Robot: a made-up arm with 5 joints.
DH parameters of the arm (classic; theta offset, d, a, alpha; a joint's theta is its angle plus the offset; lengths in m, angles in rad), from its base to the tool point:
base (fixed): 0 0.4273 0.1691 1.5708
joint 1: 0 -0.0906 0.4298 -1.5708
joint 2: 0 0.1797 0.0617 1.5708
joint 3: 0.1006 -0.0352 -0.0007 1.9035
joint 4: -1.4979 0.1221 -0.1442 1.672
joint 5: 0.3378 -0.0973 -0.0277 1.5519
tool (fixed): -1.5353 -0.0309 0 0
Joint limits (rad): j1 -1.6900..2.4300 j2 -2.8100..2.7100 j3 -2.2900..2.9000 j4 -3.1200..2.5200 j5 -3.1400..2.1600
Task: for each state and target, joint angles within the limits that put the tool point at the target. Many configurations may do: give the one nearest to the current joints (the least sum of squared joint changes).
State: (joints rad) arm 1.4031 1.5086 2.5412 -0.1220 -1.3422
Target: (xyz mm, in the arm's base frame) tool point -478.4 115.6 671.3
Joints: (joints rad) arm 2.1737 0.6563 2.5110 0.1699 -0.9931
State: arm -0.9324 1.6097 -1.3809 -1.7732 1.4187
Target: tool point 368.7 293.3 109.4
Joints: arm -1.0402 1.0318 -0.8513 -1.5704 1.3937
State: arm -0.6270 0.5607 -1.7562 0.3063 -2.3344
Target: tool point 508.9 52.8 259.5
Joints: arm -0.5454 0.4262 -1.3523 -0.1166 -2.4451
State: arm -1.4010 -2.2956 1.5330 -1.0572 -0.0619
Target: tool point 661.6 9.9 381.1
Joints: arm -1.0619 -2.6858 1.7655 -0.7439 0.0212
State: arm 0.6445 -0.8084 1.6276 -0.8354 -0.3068
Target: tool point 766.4 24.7 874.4
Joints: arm 0.1025 -0.5977 1.5379 -1.0081 -0.3457
